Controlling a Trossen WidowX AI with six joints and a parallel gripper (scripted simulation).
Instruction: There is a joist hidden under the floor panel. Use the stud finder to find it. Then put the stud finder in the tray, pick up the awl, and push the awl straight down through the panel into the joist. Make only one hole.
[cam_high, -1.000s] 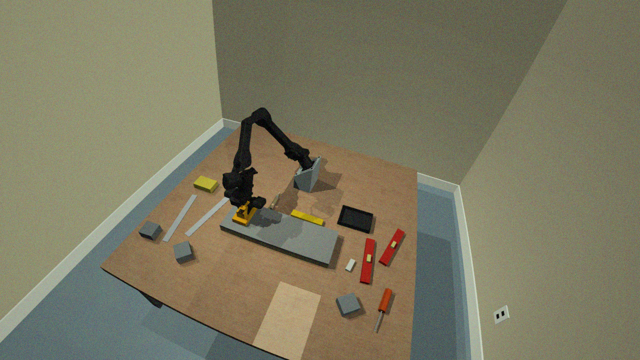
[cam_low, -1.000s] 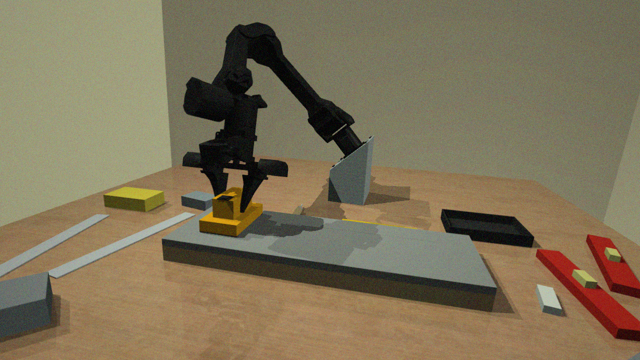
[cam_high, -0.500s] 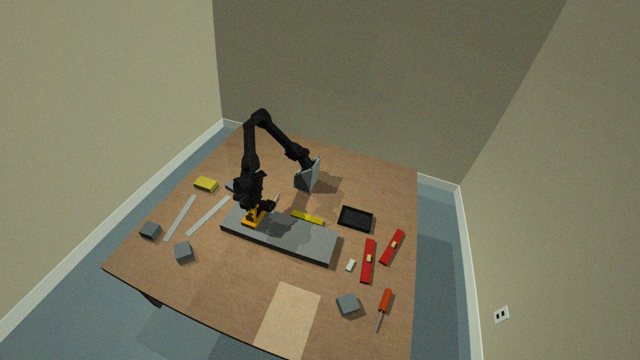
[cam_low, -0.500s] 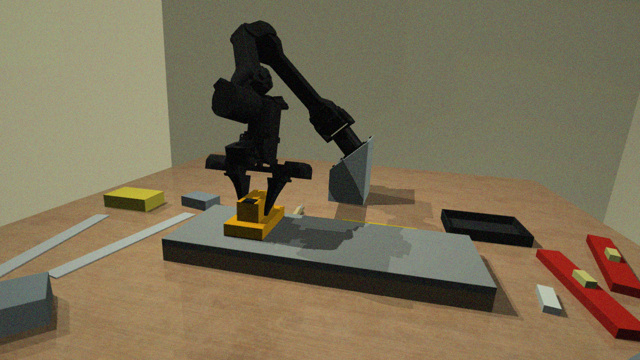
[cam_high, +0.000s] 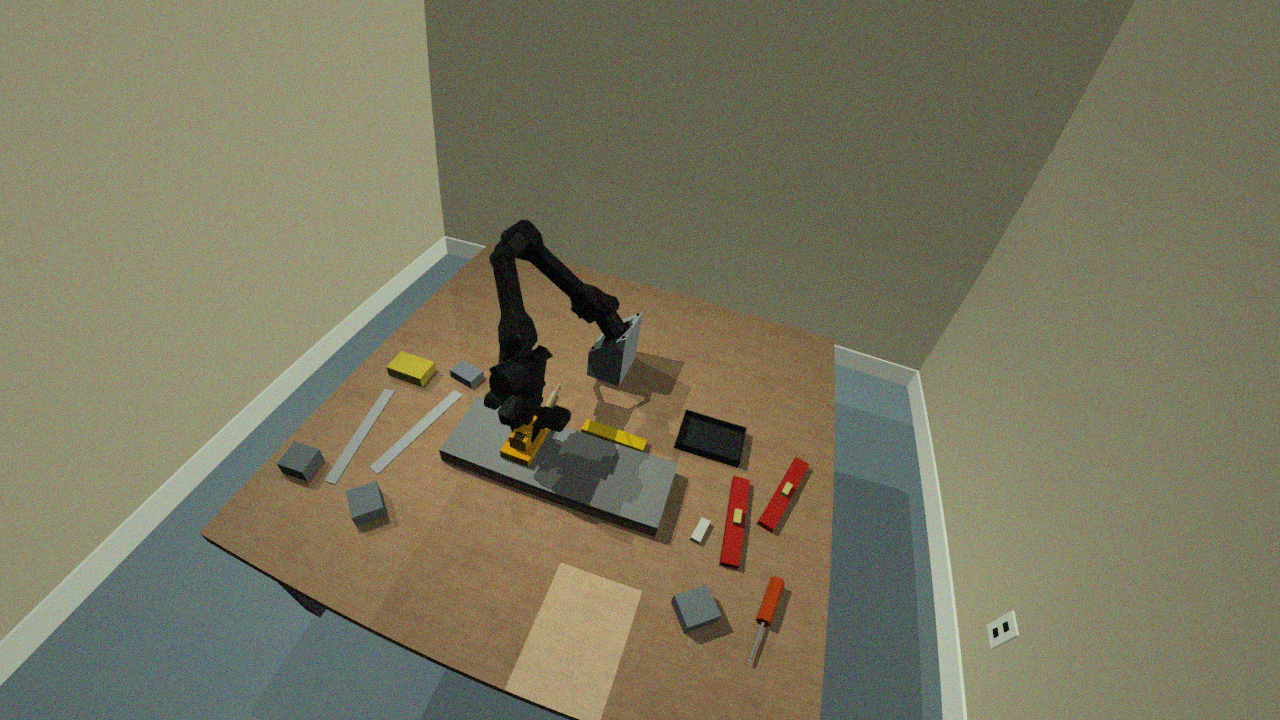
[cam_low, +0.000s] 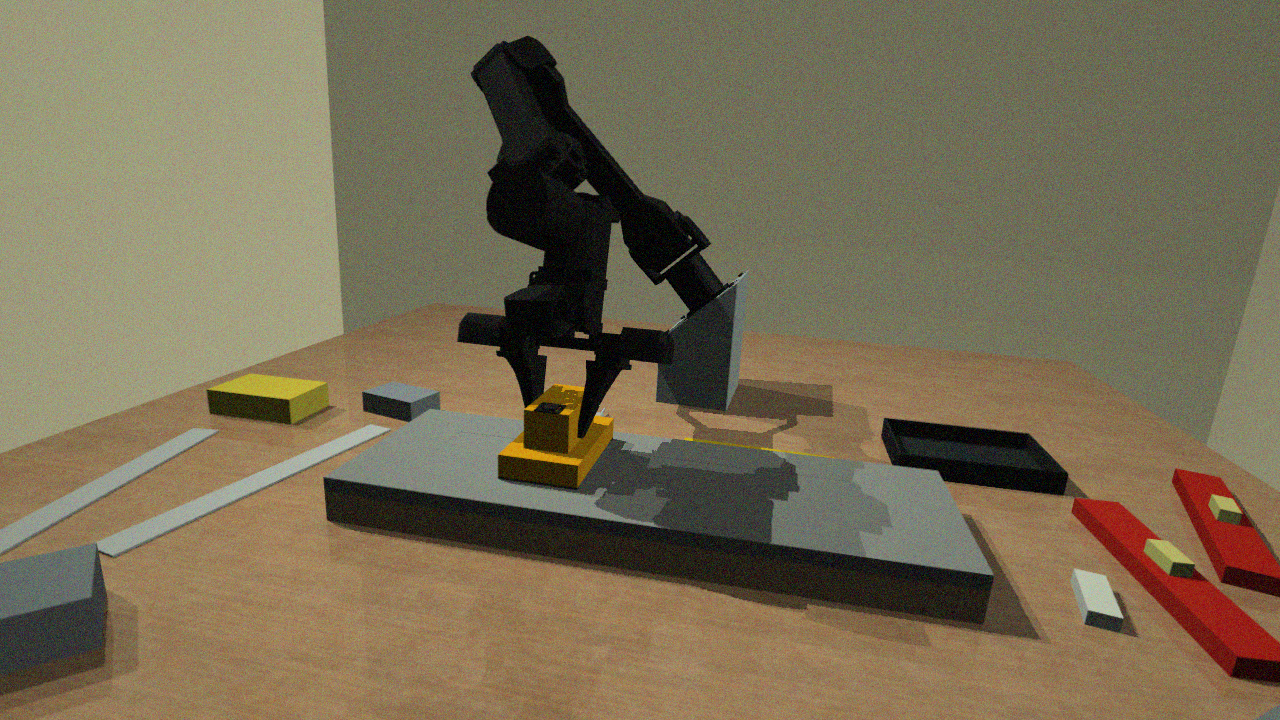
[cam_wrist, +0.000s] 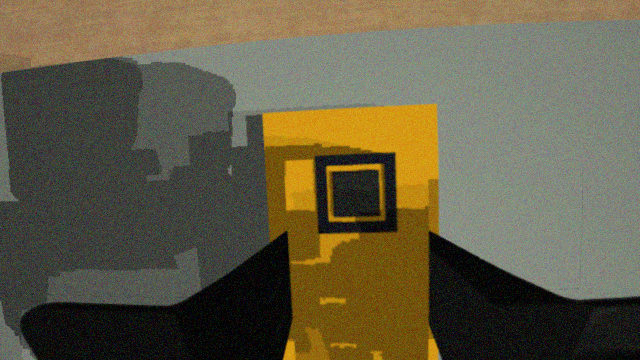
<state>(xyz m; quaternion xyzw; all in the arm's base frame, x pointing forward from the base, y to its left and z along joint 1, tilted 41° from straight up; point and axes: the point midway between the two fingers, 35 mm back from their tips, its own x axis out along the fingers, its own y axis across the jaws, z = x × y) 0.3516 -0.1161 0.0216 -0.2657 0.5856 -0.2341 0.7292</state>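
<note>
The thin yellow bar is 18 cm to the left of my gripper tip, 13 cm behind it and 6 cm below it. From my gripper tip the other things lie so: awl: 19 cm behind, 6 cm below, 1 cm to the right; grey block: 25 cm to the right, 18 cm behind, 5 cm below; yellow stud finder: 2 cm above, 1 cm ahead.
</note>
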